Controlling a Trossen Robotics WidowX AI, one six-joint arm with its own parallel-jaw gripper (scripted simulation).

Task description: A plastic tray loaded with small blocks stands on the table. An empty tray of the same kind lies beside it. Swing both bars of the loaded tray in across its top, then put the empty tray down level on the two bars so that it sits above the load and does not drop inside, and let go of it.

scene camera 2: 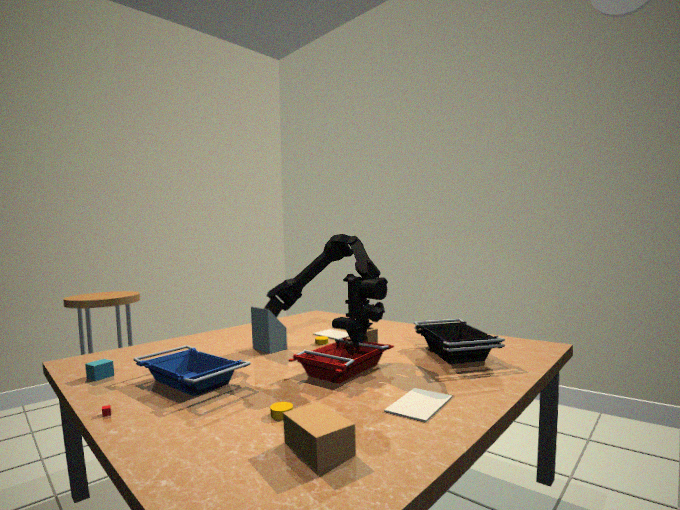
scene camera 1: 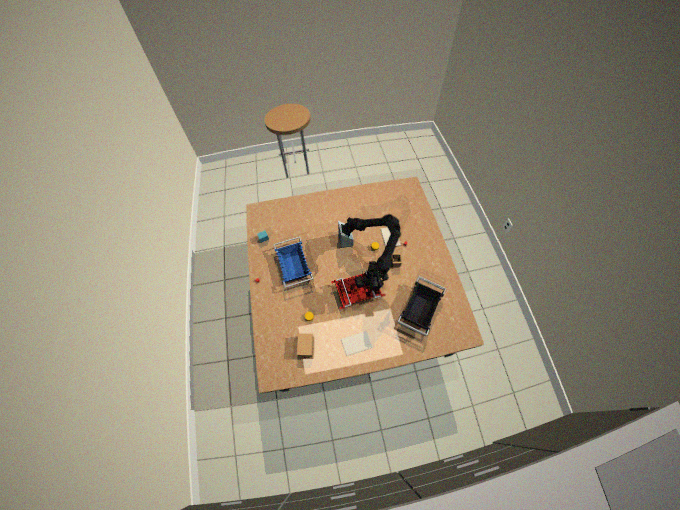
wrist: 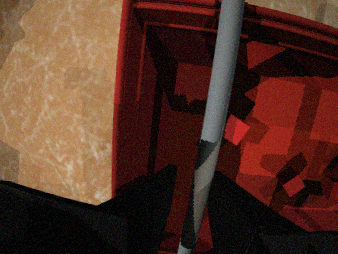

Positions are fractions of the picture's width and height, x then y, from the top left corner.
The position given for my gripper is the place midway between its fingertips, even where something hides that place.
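A blue tray (scene camera 2: 0.28,0.73), also visible at (scene camera 1: 0.43,0.51); a tan box (scene camera 2: 0.47,0.86); a white sheet (scene camera 2: 0.62,0.79). In the wrist view the tray is out of frame; the box is out of frame in the wrist view as well. My gripper (scene camera 2: 0.53,0.68) (wrist: 0.57,0.69) is visible in these views.
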